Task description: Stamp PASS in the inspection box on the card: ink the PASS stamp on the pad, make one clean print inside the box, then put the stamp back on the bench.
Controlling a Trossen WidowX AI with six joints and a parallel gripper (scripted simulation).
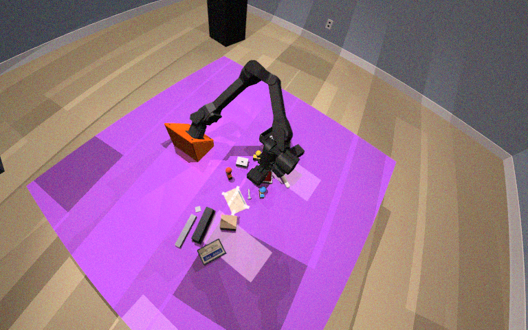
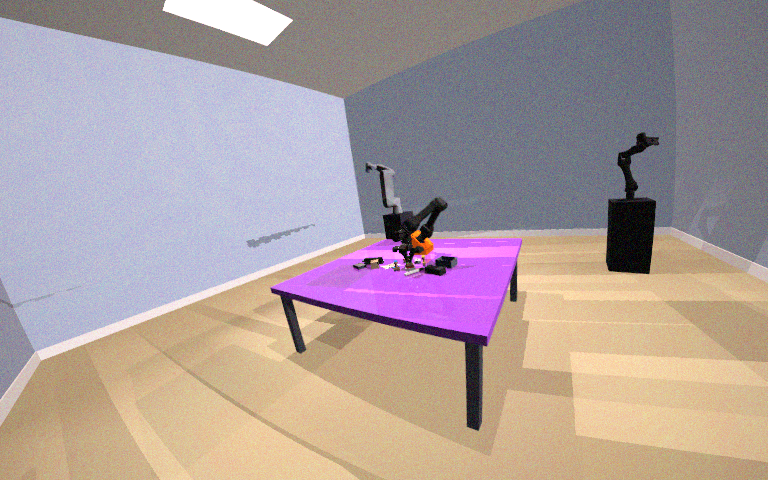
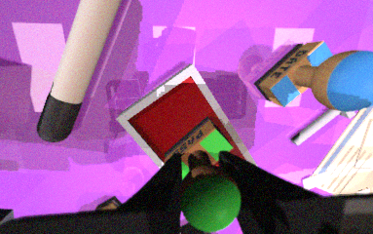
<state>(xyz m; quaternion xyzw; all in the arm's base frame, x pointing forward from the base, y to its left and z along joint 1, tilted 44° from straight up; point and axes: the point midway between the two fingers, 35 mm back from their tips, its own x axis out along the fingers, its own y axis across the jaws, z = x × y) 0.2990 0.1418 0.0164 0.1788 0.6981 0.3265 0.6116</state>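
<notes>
Right now my gripper tip is right at the green-knobbed PASS stamp. Round my gripper tip: white pen 40 mm ahead, 80 mm to the left, 30 mm below; red ink pad 30 mm below; blue-knobbed stamp 50 mm ahead, 60 mm to the right, 20 mm below.
</notes>
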